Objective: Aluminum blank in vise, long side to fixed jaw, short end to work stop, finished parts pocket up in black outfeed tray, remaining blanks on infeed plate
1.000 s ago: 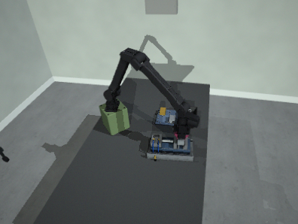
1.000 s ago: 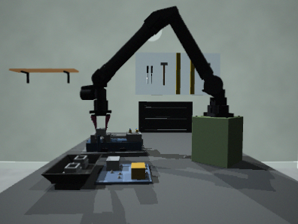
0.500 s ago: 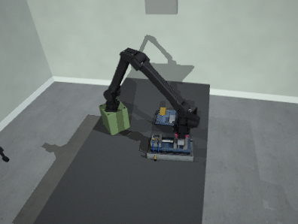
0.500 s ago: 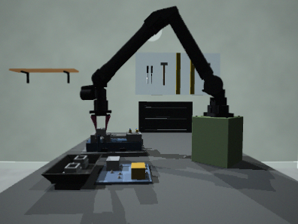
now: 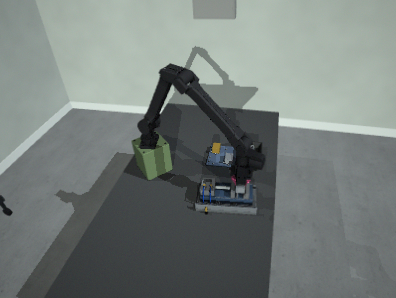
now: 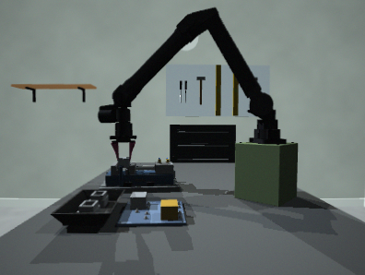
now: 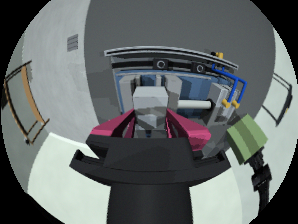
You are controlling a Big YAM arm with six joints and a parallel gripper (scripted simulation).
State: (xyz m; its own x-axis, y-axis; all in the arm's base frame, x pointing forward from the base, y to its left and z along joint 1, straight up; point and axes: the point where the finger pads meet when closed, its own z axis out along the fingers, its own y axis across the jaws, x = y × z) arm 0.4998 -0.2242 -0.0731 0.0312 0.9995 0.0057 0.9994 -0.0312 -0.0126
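My gripper is now 20 mm above the gray aluminum blank. Also, from my hand: vise: 70 mm behind, 10 mm to the left, 80 mm below; then yellow brass blank: 140 mm behind, 390 mm to the left, 90 mm below.
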